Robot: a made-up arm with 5 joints.
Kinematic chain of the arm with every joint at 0, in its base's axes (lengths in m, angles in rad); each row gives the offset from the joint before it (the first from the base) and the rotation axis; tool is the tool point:
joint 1: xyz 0 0 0.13 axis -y
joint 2: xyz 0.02 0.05 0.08 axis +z
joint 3: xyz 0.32 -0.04 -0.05 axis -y
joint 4: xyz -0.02 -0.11 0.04 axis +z
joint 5: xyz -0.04 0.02 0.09 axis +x
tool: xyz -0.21 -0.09 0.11
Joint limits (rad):
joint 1: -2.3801..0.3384
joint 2: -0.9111..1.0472
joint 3: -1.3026..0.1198
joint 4: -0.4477..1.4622
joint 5: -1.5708..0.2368
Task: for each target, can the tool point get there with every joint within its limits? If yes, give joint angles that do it. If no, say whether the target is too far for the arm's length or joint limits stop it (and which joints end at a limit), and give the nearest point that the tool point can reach.
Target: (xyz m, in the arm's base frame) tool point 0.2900 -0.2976 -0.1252
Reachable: yes | joints -1.9591 -0.4295 -0.5873 0.1920 0.0498
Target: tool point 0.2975 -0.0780 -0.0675
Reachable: yes | joints -1.6936 0.4480 -0.0684 0.1410 -0.6112
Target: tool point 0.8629 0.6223 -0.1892
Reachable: no: too far | nearest point 0.6246 0.3431 -0.1010 | short by 0.378 m
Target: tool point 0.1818 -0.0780 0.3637
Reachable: yes | joints -0.7604 -0.6892 -0.0150 0.2202 -1.0931
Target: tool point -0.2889 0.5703 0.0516
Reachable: no: joint limits stop it (at a limit: joint 1, joint 3, joint 4, joint 5) | nearest point 0.0227 0.4920 -0.2222 | short by 0.422 m
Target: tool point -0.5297 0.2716 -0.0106
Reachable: no: joint limits stop it (at a limit: joint 1, joint 2, joint 3, joint 4, joint 5) | nearest point -0.4363 0.3135 -0.3456 | short by 0.350 m
